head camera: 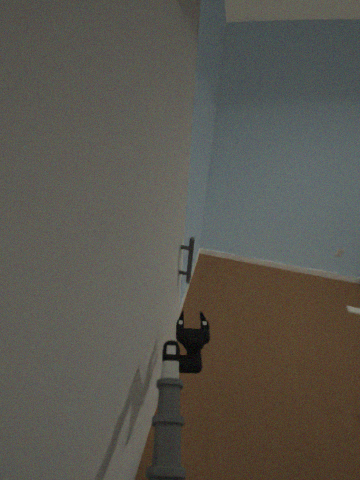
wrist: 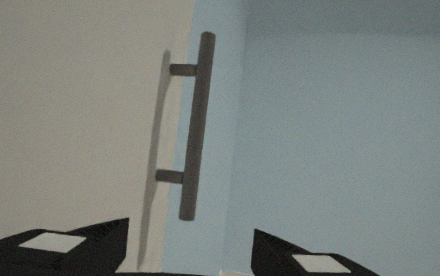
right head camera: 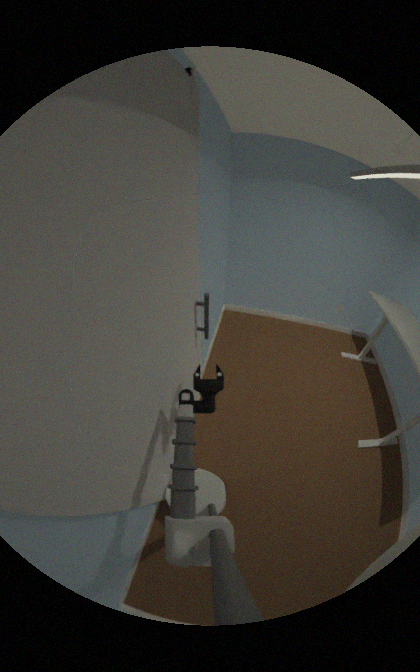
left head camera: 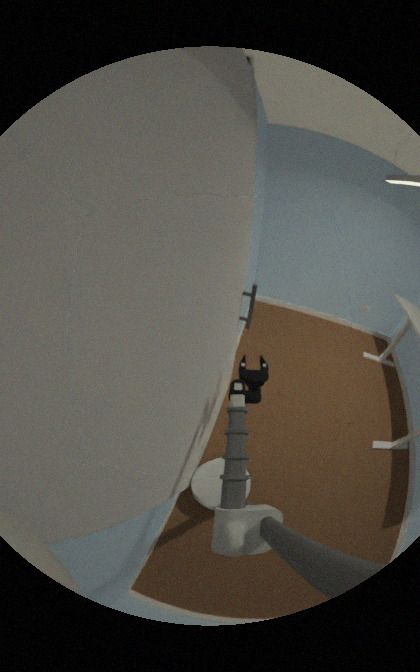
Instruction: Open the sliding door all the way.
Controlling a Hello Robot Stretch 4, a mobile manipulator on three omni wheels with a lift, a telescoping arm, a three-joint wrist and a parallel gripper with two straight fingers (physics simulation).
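Places are measured from the robot's base along level axes (x ahead, y left, z up), in metres.
Pixels of known places: gripper, fingertip midpoint: point(head camera: 191, 312) point(wrist: 190, 243).
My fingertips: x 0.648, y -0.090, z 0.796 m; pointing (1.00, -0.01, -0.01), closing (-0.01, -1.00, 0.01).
Observation:
Behind a point stands the place of what it marks.
The large plain grey sliding door point(head camera: 95, 175) {y 0.119, x 0.365, z 1.466 m} point(left head camera: 150, 250) point(right head camera: 100, 275) point(wrist: 75, 100) {y 0.026, x 0.710, z 0.889 m} fills the left of the views. Its dark bar handle point(head camera: 190, 260) {y -0.084, x 0.885, z 0.924 m} point(left head camera: 252, 307) point(right head camera: 206, 316) point(wrist: 197, 125) {y -0.084, x 0.884, z 0.900 m} stands upright near the door's far edge, on two short posts. My gripper point(head camera: 192, 316) {y -0.090, x 0.647, z 0.797 m} point(left head camera: 253, 359) point(right head camera: 208, 369) point(wrist: 190, 243) {y -0.090, x 0.647, z 0.797 m} is open and empty. It is apart from the handle, on the near side of it and lower in the head view. In the wrist view the whole handle shows beyond and above the spread fingertips.
Blue walls point(head camera: 285, 150) {y -1.088, x 2.133, z 1.437 m} point(left head camera: 320, 225) point(right head camera: 300, 240) point(wrist: 340, 150) {y -1.066, x 2.139, z 0.996 m} stand beyond the door's edge and at the right. A white table-like piece with legs point(left head camera: 396, 340) point(right head camera: 374, 339) stands along the right wall. The round white base point(left head camera: 206, 484) point(right head camera: 212, 492) is close to the door side. The floor point(head camera: 280, 380) {y -0.837, x 0.676, z -0.028 m} is brown.

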